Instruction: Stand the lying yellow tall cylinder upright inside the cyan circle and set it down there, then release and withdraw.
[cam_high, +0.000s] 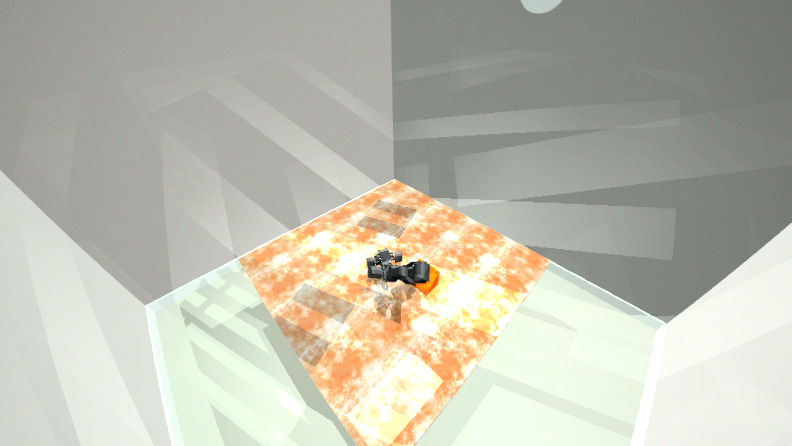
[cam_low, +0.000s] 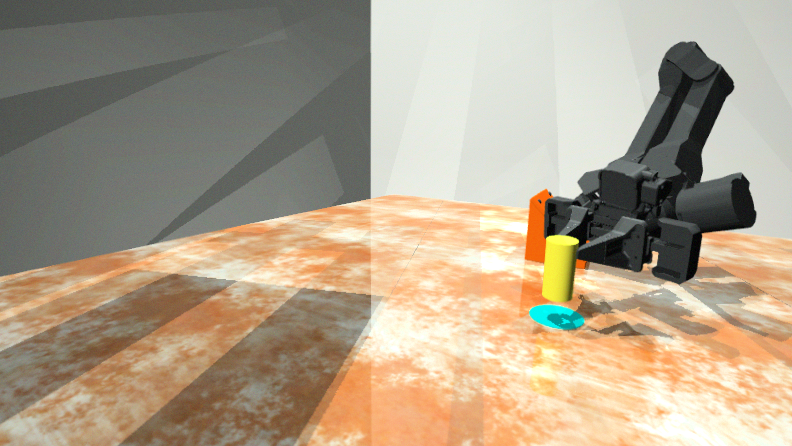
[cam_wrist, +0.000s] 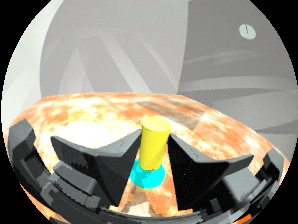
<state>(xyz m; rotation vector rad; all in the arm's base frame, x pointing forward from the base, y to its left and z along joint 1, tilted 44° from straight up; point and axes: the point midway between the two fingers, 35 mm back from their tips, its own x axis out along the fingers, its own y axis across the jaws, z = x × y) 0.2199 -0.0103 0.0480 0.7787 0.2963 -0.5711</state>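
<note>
Right now the cyan circle is 8 cm below my gripper tip. Also, from my gripper tip: yellow tall cylinder: 2 cm below.
</note>
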